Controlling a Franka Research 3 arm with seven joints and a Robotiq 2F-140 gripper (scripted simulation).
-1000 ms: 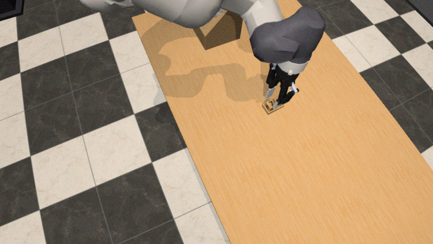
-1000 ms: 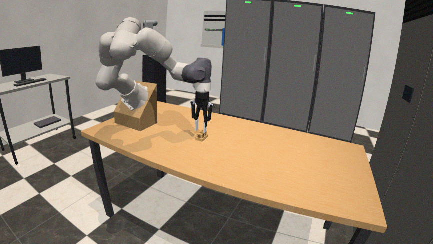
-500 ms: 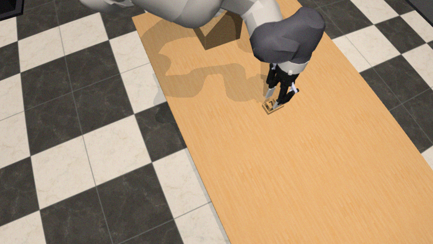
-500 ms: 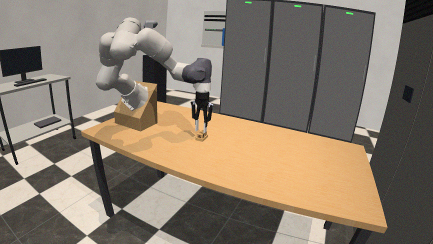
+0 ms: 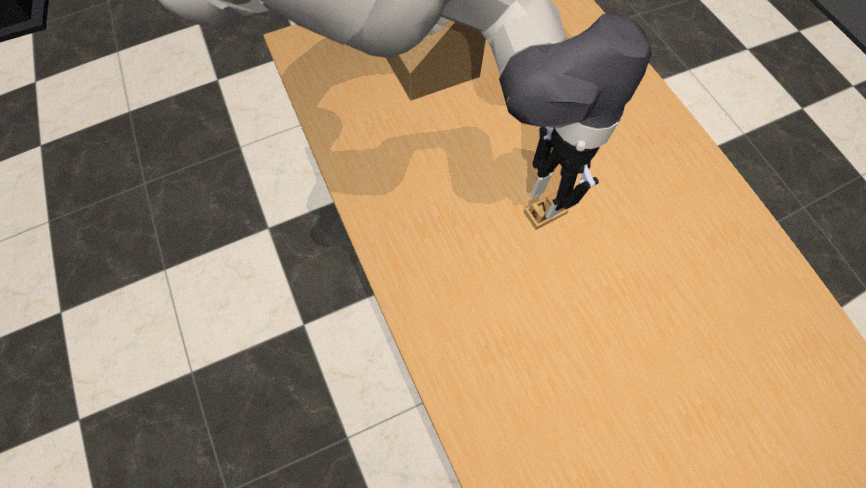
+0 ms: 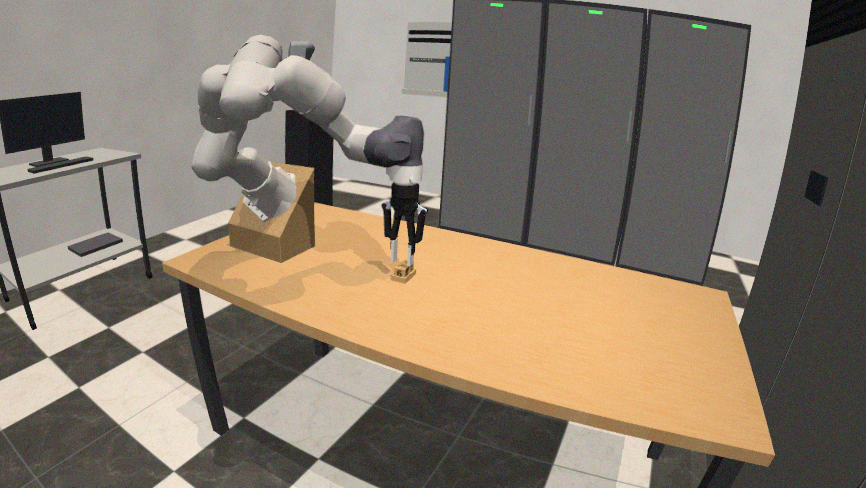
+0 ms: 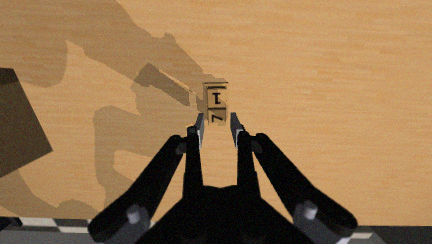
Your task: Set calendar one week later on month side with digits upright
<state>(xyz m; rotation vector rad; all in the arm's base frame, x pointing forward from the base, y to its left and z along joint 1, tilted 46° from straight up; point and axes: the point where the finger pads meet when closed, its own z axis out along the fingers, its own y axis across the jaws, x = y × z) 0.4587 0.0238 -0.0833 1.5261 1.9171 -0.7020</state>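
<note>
My gripper is now 20 mm to the right of the wooden tray and 70 mm above it.
</note>
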